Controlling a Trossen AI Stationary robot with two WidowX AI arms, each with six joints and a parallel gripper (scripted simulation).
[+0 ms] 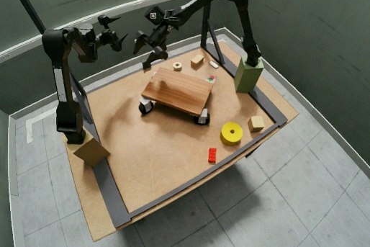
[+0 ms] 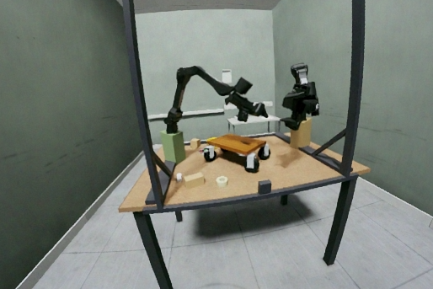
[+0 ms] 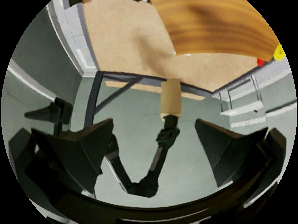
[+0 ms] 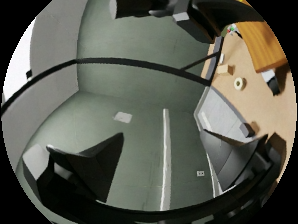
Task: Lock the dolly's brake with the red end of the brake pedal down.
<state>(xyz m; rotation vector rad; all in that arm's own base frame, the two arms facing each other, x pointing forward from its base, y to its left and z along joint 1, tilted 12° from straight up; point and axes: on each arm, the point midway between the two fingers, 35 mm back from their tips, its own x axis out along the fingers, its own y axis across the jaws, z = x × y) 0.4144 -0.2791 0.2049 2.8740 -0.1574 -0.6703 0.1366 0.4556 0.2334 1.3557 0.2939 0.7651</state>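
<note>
The caster brake pedal is 110 mm ahead of my left hand, 300 mm to the left of it and 220 mm below it. Round my left hand: red brick: 450 mm ahead, 100 mm to the left, 280 mm below; white capsule: 40 mm behind, 440 mm to the left, 290 mm below; cream ring: 130 mm behind, 220 mm to the left, 290 mm below.
</note>
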